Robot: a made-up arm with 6 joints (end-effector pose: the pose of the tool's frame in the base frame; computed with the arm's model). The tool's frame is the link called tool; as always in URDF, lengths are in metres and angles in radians.
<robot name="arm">
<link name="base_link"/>
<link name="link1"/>
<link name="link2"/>
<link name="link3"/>
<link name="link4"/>
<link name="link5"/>
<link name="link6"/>
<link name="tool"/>
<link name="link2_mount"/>
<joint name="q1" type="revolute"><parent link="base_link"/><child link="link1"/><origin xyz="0 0 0.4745"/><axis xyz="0 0 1"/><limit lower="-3.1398" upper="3.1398" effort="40" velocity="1.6"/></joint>
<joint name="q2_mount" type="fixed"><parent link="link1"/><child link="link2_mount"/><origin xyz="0 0 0"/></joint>
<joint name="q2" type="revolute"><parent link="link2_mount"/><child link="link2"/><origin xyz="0 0 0"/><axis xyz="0 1 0"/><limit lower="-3.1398" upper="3.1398" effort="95" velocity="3"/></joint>
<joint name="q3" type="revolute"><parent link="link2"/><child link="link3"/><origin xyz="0 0 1.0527"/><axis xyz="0 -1 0"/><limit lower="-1.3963" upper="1.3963" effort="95" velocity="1.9"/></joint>
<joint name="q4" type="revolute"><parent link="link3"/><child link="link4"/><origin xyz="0 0 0"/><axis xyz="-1 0 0"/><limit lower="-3.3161" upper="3.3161" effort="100" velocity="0.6"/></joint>
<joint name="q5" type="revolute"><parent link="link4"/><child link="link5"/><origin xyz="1.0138 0 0"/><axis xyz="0 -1 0"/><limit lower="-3.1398" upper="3.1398" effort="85" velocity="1.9"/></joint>
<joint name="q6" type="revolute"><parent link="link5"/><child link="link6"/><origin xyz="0 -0.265 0"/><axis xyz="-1 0 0"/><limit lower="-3.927" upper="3.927" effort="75" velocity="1.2"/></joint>
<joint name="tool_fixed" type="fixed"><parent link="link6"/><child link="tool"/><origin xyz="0 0 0"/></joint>
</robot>
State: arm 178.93 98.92 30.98 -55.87 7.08 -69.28
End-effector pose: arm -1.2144 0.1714 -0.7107 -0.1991 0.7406 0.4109 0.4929
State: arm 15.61 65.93 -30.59 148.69 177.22 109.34
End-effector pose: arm 0.8857 0.4825 -0.1190 0.3230 -0.5998 0.3299 0.6535
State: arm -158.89 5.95 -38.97 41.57 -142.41 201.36
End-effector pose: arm -0.9587 -0.1576 0.9302 0.1064 -0.0840 0.3922 0.9098
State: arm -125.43 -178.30 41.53 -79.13 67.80 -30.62
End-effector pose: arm 0.5253 0.8246 -1.0272 -0.2524 -0.1124 0.8978 0.3429
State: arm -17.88 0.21 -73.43 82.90 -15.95 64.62
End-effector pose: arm 0.5055 -0.1975 0.6285 -0.7221 0.3926 0.5238 0.2237
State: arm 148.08 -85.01 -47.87 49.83 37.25 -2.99
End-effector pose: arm 0.3983 -0.0467 1.3396 0.4163 -0.5375 0.7090 0.1875
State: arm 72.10 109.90 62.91 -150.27 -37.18 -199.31
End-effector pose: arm 0.2683 1.5793 -0.7148 -0.0861 0.0738 0.7033 0.7018
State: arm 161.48 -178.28 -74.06 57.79 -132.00 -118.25
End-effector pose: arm 0.5171 -0.0242 0.3499 0.3908 0.7938 0.1734 0.4326
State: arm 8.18 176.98 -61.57 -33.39 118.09 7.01
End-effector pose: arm -0.3140 -0.2687 0.3642 -0.3741 0.8058 0.0749 0.4530
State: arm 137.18 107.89 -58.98 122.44 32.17 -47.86
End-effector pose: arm -0.1445 -0.0599 -0.2970 0.6287 -0.4696 -0.3257 0.5274
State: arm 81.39 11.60 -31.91 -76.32 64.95 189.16
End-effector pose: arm 0.1772 0.7516 0.6210 -0.9392 -0.1332 0.1143 0.2951
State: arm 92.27 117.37 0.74 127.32 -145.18 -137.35
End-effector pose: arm -0.1870 0.6619 -1.0102 -0.3459 -0.4810 0.2350 0.7706
